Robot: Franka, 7 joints.
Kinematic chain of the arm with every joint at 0, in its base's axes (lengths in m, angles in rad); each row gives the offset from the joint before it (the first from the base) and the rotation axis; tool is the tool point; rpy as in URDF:
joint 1: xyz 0 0 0.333 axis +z
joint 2: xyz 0 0 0 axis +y
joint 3: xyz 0 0 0.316 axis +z
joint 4: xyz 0.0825 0 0 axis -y
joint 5: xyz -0.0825 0 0.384 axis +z
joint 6: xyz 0 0 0 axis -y
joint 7: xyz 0.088 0 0 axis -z
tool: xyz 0 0 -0.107 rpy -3.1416 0 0
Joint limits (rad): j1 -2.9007..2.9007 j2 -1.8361..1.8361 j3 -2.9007..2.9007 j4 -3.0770..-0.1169 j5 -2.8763..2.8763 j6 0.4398..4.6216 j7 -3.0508..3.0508
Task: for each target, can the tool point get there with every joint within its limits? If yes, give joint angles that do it. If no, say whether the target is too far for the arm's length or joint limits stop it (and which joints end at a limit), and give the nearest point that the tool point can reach.
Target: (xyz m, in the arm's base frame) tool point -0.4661 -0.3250 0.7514
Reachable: yes | joints -0.3664 -1.1500 -1.2900 -1.3605 -1.8471 3.4438 -0.4016
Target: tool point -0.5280 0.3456 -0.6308
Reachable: no: too far | nearest point -0.4140 0.2710 -0.3169 | short by 0.342 m
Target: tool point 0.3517 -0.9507 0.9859
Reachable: no: too far | nearest point 0.2502 -0.6764 0.7975 | short by 0.348 m
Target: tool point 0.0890 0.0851 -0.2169
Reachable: yes | joints 0.3511 1.5311 0.0541 -2.1386 0.8271 2.2629 0.1052
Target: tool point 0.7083 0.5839 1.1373
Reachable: no: too far | nearest point 0.4979 0.4104 0.8984 | short by 0.363 m
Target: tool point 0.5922 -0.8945 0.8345
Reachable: no: too far | nearest point 0.4290 -0.6480 0.6963 | short by 0.326 m
